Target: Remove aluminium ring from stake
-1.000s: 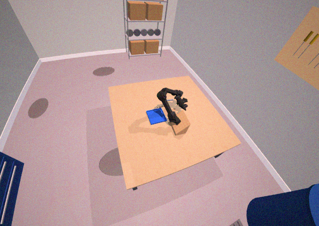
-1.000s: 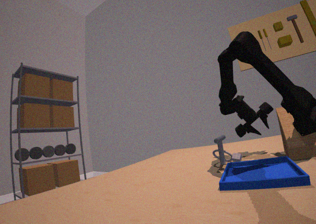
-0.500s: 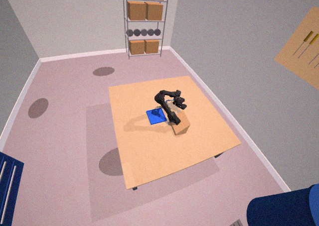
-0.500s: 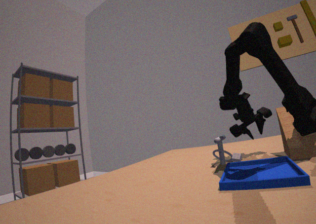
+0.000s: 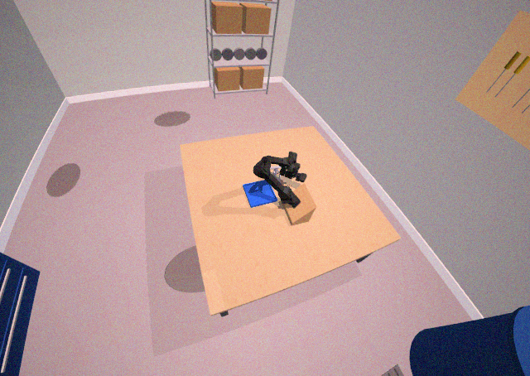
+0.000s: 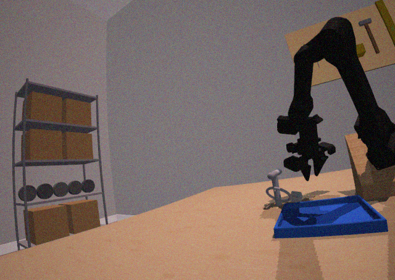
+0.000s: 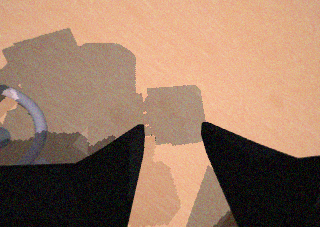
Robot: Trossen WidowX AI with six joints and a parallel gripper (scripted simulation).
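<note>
My gripper tip is now 11 cm short of the aluminium ring, 8 cm to the right of it and 3 cm above it. Round my gripper tip: blue tray: 1 cm ahead, 27 cm to the left, 5 cm below.
</note>
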